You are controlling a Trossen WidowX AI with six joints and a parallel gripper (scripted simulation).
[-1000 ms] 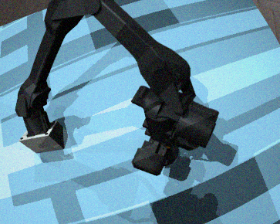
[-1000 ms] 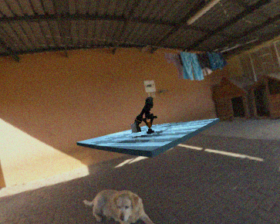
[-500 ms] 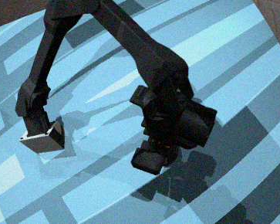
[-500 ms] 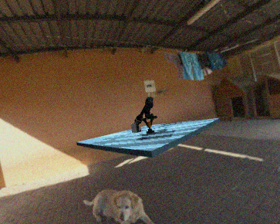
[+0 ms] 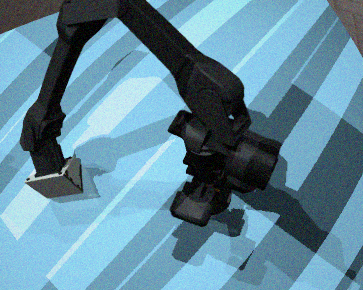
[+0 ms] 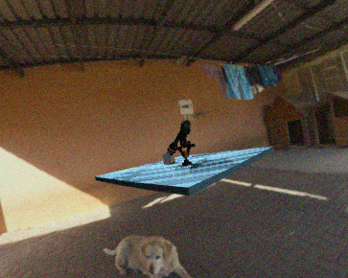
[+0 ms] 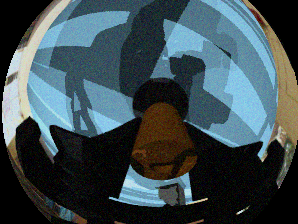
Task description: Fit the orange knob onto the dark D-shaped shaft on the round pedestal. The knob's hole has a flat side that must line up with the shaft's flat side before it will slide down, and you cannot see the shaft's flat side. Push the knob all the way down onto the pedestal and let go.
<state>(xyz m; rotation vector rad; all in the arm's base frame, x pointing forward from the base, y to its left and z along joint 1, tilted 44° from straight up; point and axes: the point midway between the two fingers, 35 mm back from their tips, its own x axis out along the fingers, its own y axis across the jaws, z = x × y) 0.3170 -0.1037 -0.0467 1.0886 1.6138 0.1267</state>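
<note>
Right now the orange knob is 2 cm above my gripper tip. Also, from my gripper tip: dark round pedestal 4 cm below.
</note>
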